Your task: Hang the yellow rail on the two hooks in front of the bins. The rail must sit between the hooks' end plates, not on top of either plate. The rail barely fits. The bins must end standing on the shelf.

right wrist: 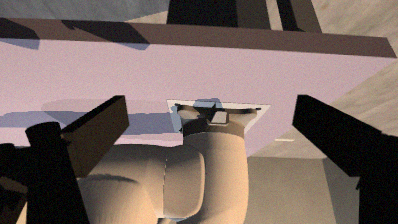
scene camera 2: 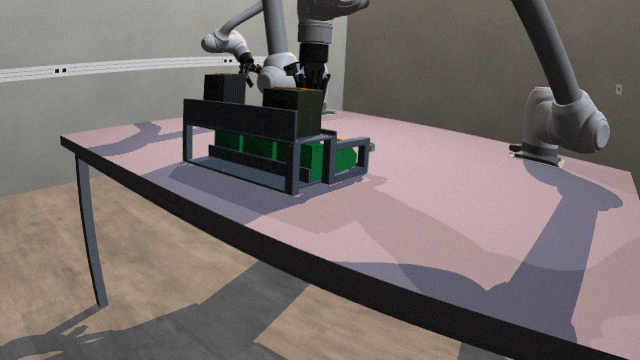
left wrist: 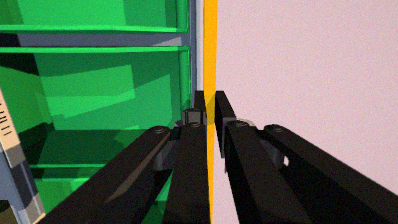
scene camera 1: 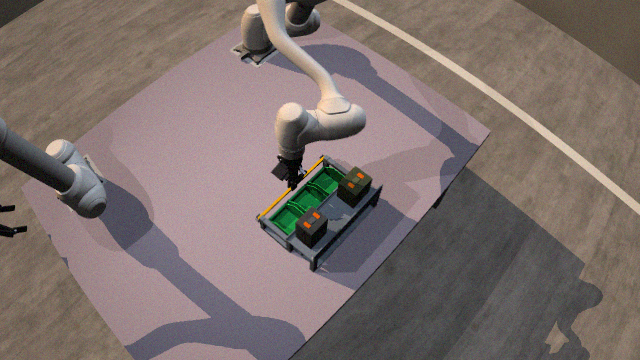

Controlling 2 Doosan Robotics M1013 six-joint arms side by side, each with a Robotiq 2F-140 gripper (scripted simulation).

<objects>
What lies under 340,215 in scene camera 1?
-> A grey shelf.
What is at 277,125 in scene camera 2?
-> A grey shelf.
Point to a dark box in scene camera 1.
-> At 312,225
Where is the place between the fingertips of my right gripper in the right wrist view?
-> At 211,110
</objects>
